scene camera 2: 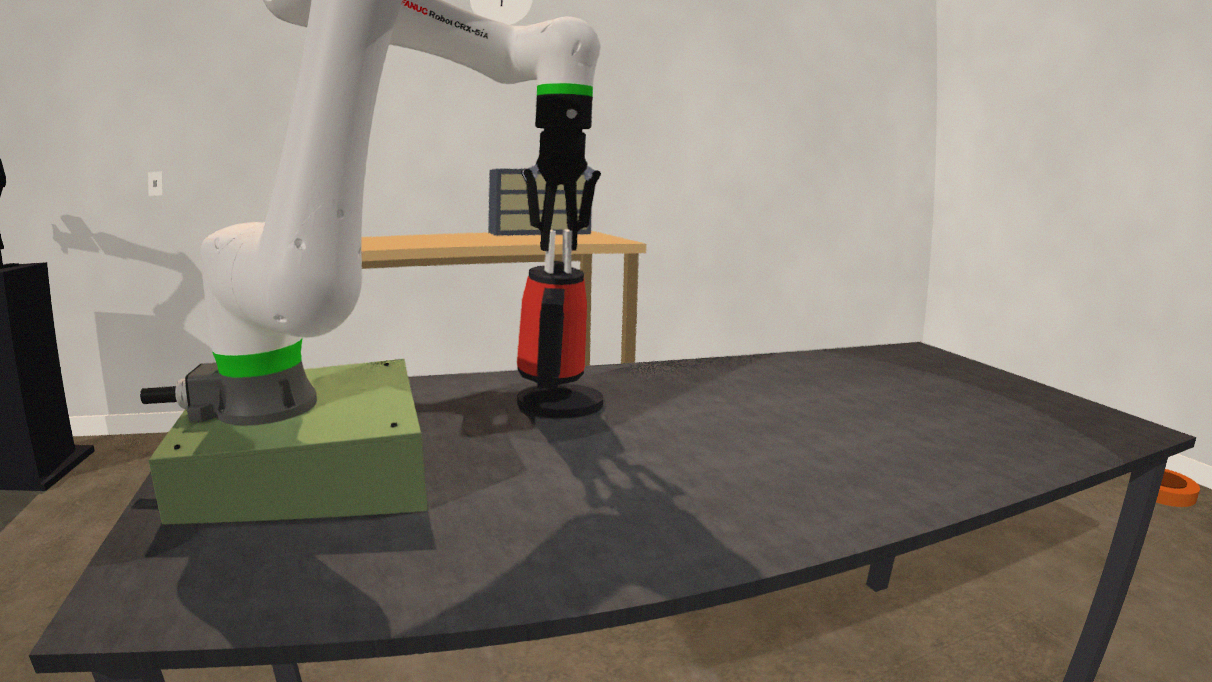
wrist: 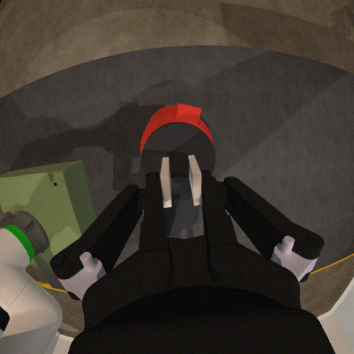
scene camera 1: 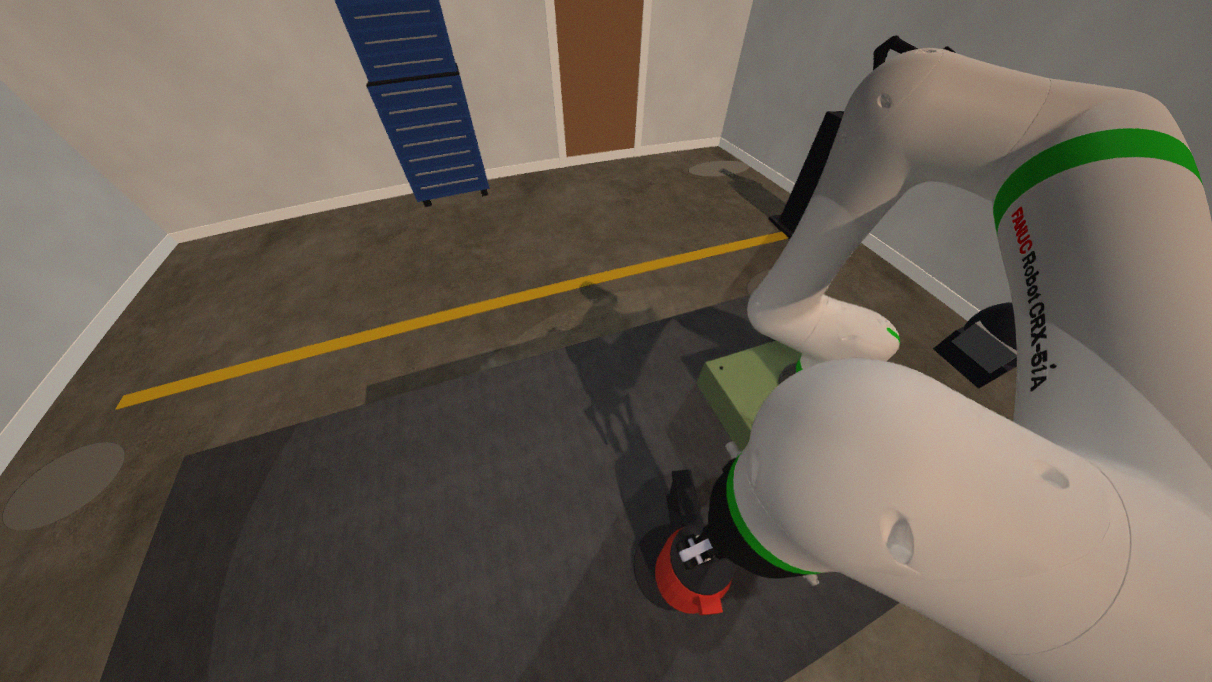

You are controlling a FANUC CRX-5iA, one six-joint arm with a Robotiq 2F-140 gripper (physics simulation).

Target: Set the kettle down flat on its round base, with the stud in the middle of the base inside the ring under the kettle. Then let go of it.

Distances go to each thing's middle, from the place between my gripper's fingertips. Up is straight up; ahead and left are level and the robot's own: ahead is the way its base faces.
Right now my hand is 220 mm above the round black base (scene camera 2: pixel 569 400), 10 mm to the right of it and 10 mm short of it.
